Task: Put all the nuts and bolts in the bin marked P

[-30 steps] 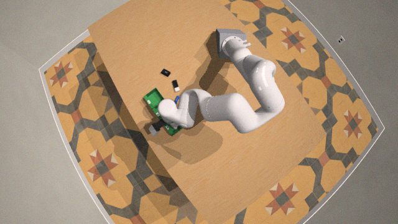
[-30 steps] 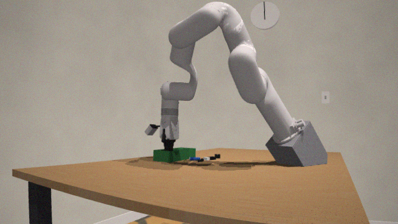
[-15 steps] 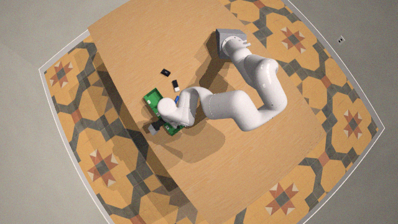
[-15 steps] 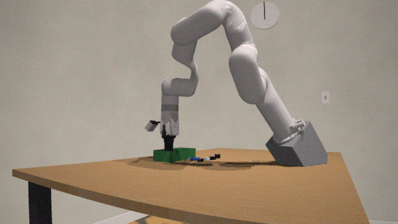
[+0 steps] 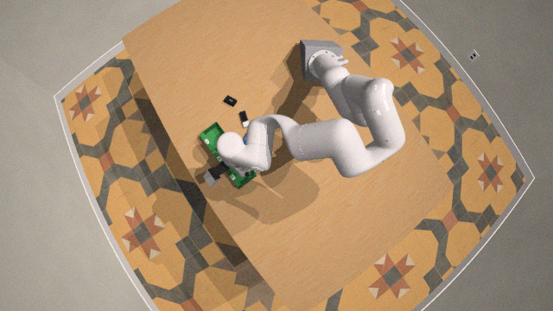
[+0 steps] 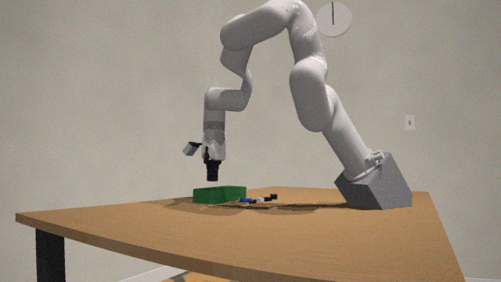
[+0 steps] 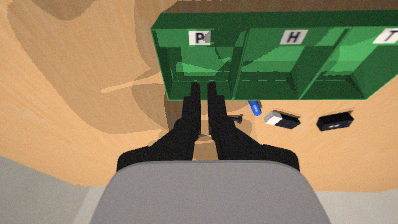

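Now: hand 7 cm past the brass nut, 4 cm to the left of it and 9 cm above it. From my hand the other things lie so: blue cylindrical battery (5 cm behind, 11 cm to the right, 9 cm below); green bin (3 cm ahead, 7 cm to the right, 7 cm below); black bolt (10 cm behind, 10 cm to the right, 9 cm below).
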